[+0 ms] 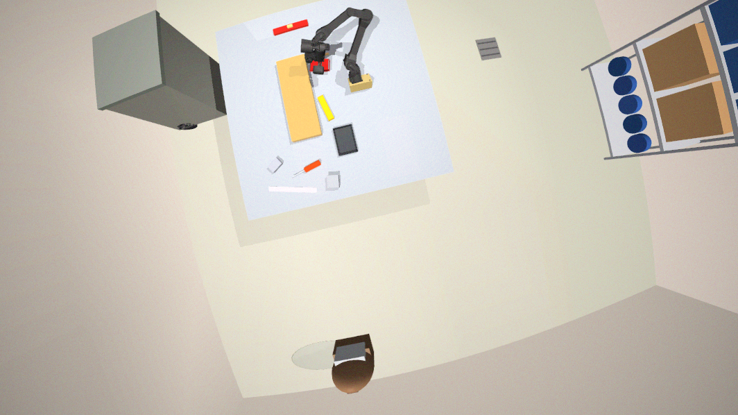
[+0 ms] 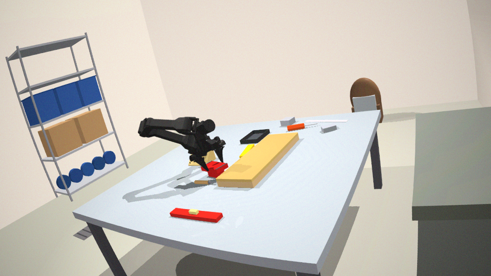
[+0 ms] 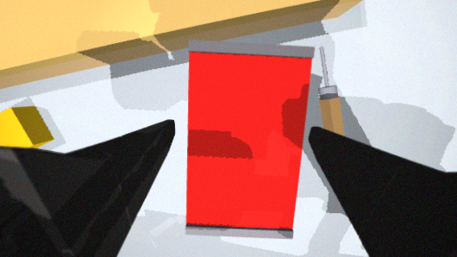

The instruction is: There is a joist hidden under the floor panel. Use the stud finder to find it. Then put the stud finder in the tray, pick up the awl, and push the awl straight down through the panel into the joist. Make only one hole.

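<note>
Now: gripper tip 8 cm to the left of the awl, 4 cm above it and 1 cm past it. The rest, counted from my gripper tip: red stud finder (3 cm below, 2 cm behind, 1 cm to the left); then yellow block (26 cm to the left, 4 cm below, 3 cm ahead); then red level (34 cm to the right, 10 cm ahead, 3 cm below).
</note>
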